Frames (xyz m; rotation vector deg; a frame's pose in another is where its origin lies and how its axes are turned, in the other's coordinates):
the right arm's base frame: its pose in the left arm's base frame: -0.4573 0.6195 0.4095 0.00 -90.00 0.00
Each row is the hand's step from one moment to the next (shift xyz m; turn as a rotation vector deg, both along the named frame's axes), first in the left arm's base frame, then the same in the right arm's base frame.
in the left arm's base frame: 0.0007 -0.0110 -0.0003 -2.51 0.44 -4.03
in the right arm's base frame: -0.0003 -0.0110 -0.0007 -4.03 0.44 2.51
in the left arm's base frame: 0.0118 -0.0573 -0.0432 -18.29 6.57 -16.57
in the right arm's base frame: -0.0432 -0.0573 -0.0118 -16.57 6.57 18.29
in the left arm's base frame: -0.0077 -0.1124 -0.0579 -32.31 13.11 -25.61
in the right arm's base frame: -0.0579 -0.1124 0.0077 -25.61 13.11 32.31
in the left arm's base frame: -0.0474 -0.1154 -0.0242 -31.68 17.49 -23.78
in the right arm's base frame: -0.0242 -0.1154 0.0474 -23.78 17.49 31.68
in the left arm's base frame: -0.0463 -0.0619 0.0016 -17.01 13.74 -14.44
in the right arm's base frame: 0.0016 -0.0619 0.0463 -14.44 13.74 17.01
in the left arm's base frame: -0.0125 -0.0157 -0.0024 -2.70 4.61 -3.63
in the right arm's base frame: -0.0024 -0.0157 0.0125 -3.63 4.61 2.70
